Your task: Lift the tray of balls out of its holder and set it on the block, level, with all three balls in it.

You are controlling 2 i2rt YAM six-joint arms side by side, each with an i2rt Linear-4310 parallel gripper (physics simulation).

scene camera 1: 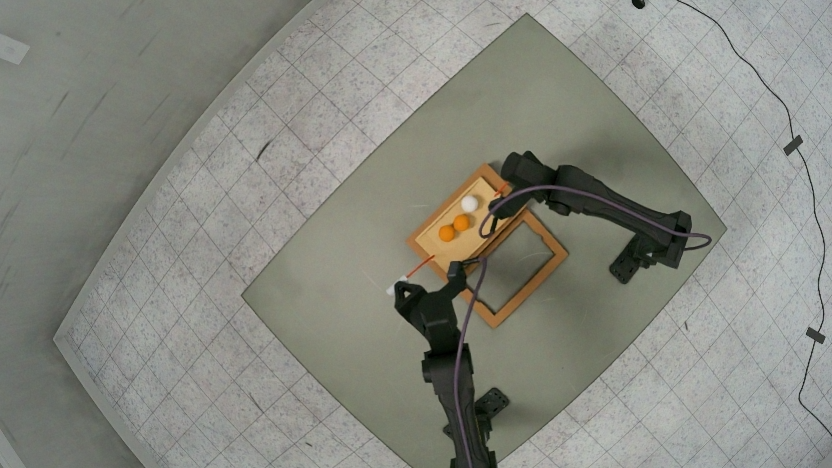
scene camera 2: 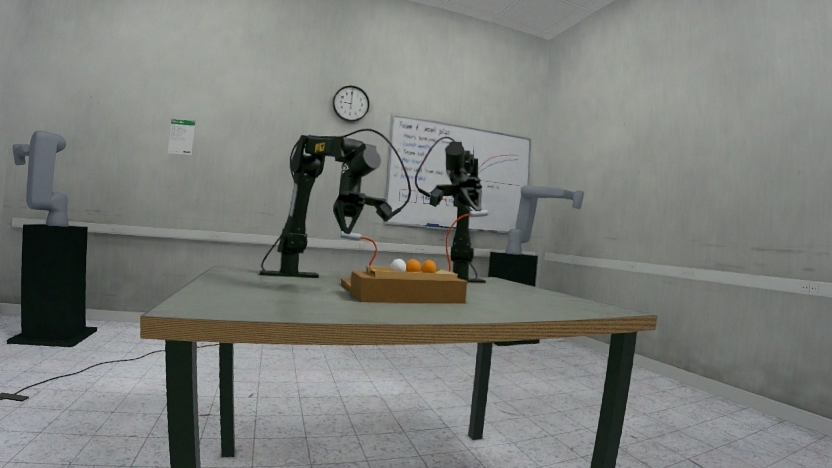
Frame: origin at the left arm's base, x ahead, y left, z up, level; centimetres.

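Seen in the pictures: left gripper, between the fingertips: [scene camera 1: 398,285] [scene camera 2: 478,213]; right gripper, between the fingertips: [scene camera 2: 346,234]; right arm's base, origin of its link: [scene camera 1: 637,250] [scene camera 2: 288,275].
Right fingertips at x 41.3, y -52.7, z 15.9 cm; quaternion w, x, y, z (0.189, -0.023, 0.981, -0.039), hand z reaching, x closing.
Pixels of each thing's top centre, then the offset from my right fingertips to it. "*": a spot on its surface instead. Level surfaces: height alone.
- pale wooden tray, centre of its top: [scene camera 1: 465,225] [scene camera 2: 410,270] dx -0.2, dy +18.1, dz -8.3 cm
- brown block, centre of its top: [scene camera 1: 466,223] [scene camera 2: 408,276] dx +0.0, dy +17.4, dz -9.9 cm
- white ball, centre of its top: [scene camera 1: 469,203] [scene camera 2: 398,259] dx +2.7, dy +13.7, dz -5.3 cm
- white handle, a spot on its surface: [scene camera 1: 391,287] [scene camera 2: 483,210] * dx +1.3, dy +37.9, dz +9.3 cm
- brown rectangular holder, centre of its top: [scene camera 1: 510,269] dx -16.5, dy +17.4, dz -14.3 cm
- table, height of its surface: dz -15.9 cm
The pale wooden tray [scene camera 1: 453,253] [scene camera 2: 381,273] rests about level on the brown block [scene camera 1: 488,170] [scene camera 2: 407,289]. The white ball [scene camera 1: 469,203] [scene camera 2: 397,265] and two orange balls [scene camera 1: 461,222] [scene camera 1: 446,233] [scene camera 2: 413,265] [scene camera 2: 428,266] lie in it. My left gripper [scene camera 1: 400,284] [scene camera 2: 477,210] is shut on a white handle [scene camera 1: 391,287] [scene camera 2: 479,213]. My right gripper [scene camera 2: 347,232] is shut on the other white handle [scene camera 2: 351,236]; its fingertips are hidden in scene camera 1. Both red cords [scene camera 1: 420,266] [scene camera 2: 375,247] [scene camera 2: 447,235] bow slackly in scene camera 2.
The brown rectangular holder [scene camera 1: 528,287] lies beside the block, toward the arm bases, with its opening showing the table [scene camera 1: 360,232] [scene camera 2: 261,305]. The right gripper's body overhangs the block's upper right end in scene camera 1. Cables loop near both grippers.
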